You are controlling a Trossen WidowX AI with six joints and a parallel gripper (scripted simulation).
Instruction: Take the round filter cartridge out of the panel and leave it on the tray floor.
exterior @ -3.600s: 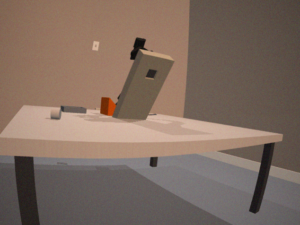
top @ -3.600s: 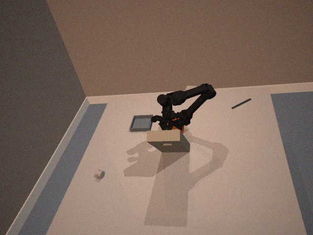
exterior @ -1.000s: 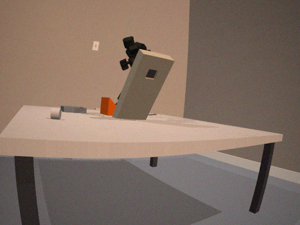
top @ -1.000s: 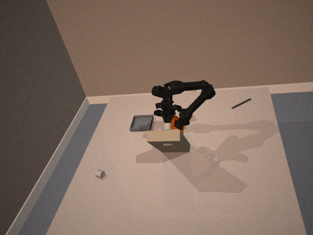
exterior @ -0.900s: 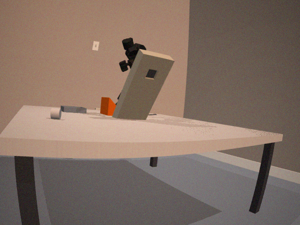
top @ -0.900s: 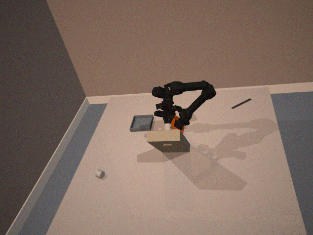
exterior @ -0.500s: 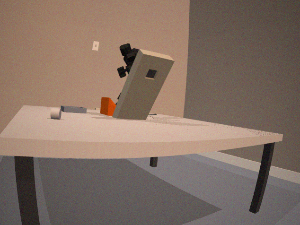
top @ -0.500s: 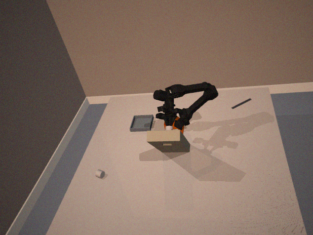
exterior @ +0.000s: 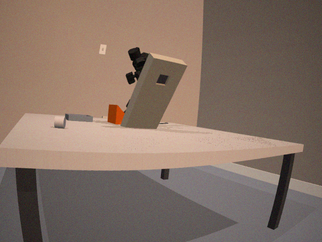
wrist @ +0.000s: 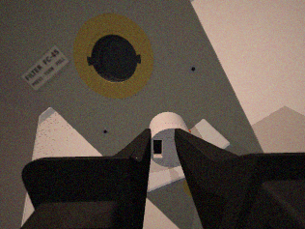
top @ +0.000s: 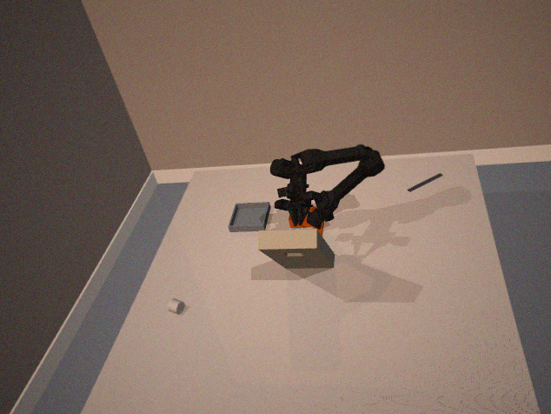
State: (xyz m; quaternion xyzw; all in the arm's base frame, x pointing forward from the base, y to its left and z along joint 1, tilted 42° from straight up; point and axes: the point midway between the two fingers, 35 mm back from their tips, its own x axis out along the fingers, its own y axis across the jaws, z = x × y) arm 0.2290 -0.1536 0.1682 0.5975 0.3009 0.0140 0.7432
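The round filter cartridge lies 1 cm ahead of my gripper tip and 3 cm below it. Also, from my gripper tip: service panel (5 cm ahead, 5 cm below); then blue-grey tray (32 cm behind, 28 cm to the right, 23 cm below).
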